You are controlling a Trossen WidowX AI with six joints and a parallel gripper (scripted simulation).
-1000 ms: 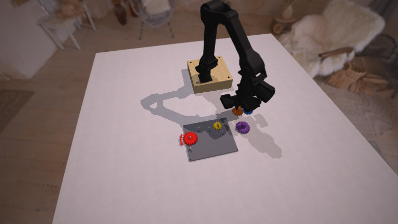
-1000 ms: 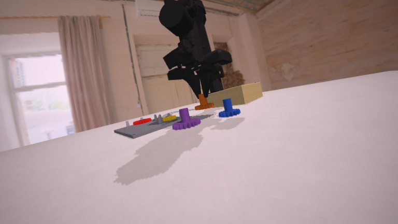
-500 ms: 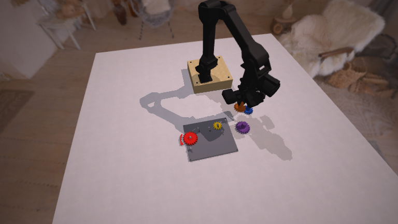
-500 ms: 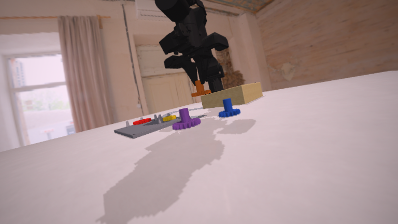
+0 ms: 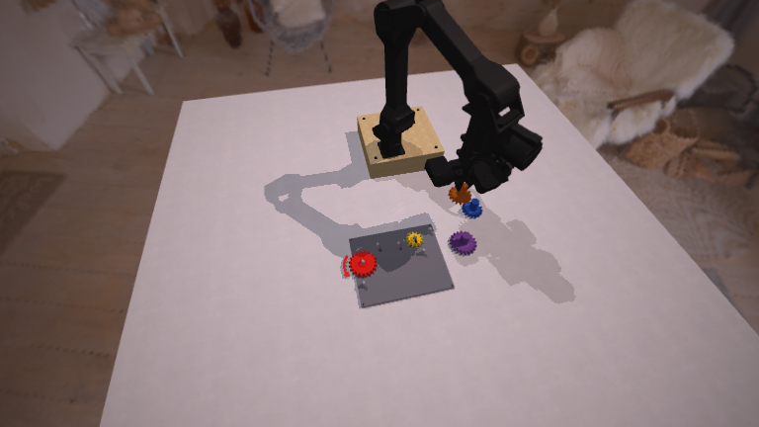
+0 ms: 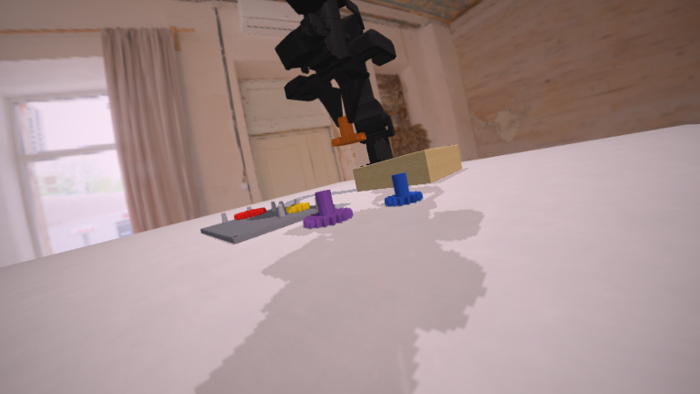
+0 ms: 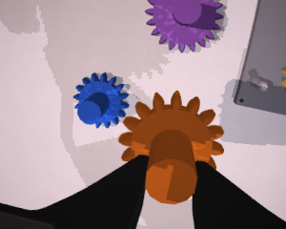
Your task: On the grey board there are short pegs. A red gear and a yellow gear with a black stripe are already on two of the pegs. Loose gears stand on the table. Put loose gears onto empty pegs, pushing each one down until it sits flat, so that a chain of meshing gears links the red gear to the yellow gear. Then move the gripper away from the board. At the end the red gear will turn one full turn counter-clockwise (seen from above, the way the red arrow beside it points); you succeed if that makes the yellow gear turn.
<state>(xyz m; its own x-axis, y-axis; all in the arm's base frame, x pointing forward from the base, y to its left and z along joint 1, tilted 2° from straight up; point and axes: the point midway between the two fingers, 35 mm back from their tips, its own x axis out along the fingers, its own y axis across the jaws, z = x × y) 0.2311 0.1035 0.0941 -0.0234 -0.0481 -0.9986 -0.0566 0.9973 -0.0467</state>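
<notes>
Right now the blue gear is 11 cm below my gripper tip, 6 cm to the left of it and 2 cm behind it. Round my gripper tip: purple gear (11 cm below, 7 cm ahead); then orange gear (1 cm below); then yellow gear (12 cm to the right, 11 cm below, 4 cm ahead).
</notes>
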